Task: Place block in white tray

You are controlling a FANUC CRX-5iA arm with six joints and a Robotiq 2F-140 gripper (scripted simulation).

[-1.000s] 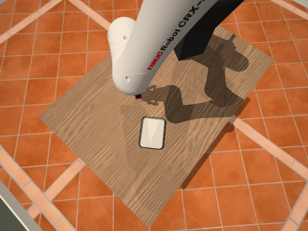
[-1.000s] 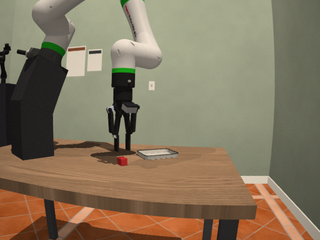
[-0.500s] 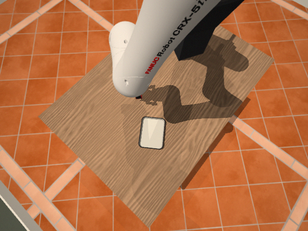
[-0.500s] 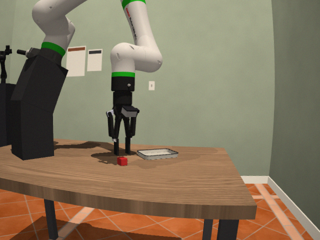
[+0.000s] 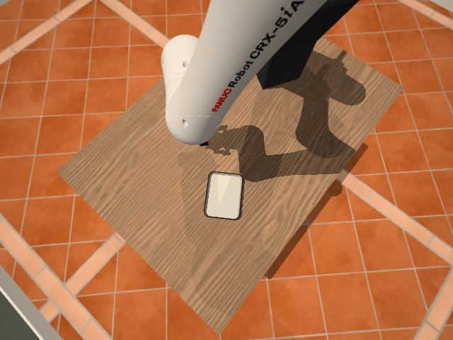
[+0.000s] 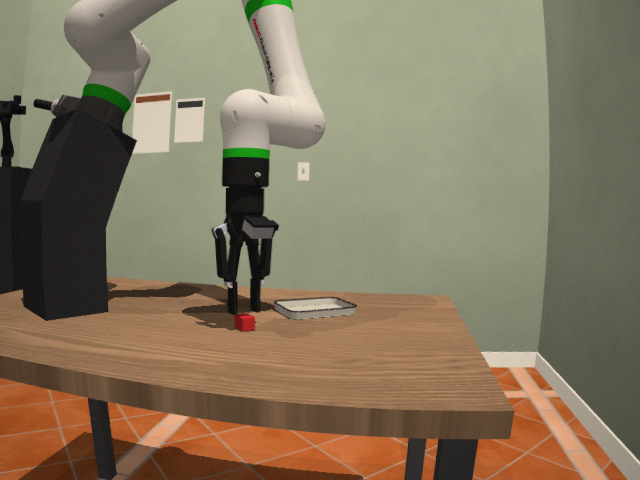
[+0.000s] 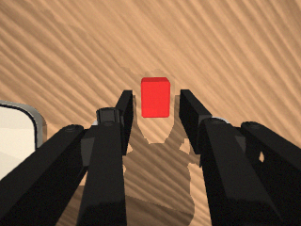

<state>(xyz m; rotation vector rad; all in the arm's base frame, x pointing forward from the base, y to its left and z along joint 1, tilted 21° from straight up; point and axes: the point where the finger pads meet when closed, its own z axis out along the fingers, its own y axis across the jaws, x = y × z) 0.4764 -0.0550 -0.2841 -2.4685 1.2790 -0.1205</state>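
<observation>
Now: hand 5 cm above the red block. From my hand the other things lie so: white tray (14 cm ahead, 18 cm to the left, 5 cm below).
</observation>
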